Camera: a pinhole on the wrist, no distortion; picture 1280 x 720 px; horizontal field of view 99.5 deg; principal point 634.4 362.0 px. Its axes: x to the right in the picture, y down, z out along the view. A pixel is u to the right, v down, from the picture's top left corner.
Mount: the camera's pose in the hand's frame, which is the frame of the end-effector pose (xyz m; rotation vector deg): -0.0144 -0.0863 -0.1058 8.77 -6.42 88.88
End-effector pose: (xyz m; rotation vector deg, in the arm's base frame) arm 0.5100 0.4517 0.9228 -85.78 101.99 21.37
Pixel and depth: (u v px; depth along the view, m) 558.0 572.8 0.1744
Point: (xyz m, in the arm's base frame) 0.6640 0.5116 0.9699
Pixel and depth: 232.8 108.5 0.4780
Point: 1.0985 0.3566 0.6996
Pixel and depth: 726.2 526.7 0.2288
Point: 0.6377 0.5674 0.9136
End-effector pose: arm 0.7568 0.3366 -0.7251 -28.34 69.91 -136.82
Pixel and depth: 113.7 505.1 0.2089
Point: 0.7846 0.4946 -0.4335
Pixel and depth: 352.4 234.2 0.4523
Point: 0.7381 0.2952 -0.2221
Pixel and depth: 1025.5 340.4 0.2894
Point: 0.8678 0.1499 -0.6638
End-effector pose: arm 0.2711 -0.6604 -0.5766 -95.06 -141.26 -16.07
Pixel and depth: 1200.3 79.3 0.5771
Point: 0.5178 -0.0970 -1.0161
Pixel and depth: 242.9 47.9 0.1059
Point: 0.0862 -0.6874 -0.5620
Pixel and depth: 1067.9 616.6 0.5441
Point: 0.5872 -0.6671 -1.1126
